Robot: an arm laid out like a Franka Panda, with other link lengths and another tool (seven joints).
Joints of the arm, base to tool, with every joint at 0 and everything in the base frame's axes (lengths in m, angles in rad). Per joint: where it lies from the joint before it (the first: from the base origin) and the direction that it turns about. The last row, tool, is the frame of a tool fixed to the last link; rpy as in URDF.
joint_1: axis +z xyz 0 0 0.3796
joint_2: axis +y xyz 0 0 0
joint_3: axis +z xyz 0 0 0.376
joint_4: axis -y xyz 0.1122 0 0
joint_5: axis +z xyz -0.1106 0 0.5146
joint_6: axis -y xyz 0 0 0
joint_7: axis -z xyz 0.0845 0 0
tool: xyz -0.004 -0.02 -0.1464 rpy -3.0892 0 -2.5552
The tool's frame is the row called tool.
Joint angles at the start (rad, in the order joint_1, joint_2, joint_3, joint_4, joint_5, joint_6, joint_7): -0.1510, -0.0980, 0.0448, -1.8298, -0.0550, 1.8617, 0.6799
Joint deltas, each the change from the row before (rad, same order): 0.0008, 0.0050, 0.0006, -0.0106, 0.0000, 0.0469, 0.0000; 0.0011, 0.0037, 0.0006, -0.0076, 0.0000, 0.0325, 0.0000; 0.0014, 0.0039, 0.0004, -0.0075, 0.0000, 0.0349, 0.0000; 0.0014, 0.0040, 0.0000, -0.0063, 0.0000, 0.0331, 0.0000; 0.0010, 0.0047, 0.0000, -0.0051, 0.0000, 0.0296, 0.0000
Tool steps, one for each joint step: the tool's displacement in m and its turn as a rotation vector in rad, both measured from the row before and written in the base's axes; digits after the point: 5 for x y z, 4 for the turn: 0.00663, 0.00050, -0.00580, -0.0027, -0.0311, 0.0041; 0.00456, 0.00088, -0.00427, -0.0018, -0.0211, 0.0036; 0.00483, 0.00096, -0.00407, -0.0019, -0.0234, 0.0038; 0.00462, 0.00070, -0.00350, -0.0017, -0.0227, 0.0033; 0.00437, 0.00043, -0.00354, -0.0014, -0.0197, 0.0027
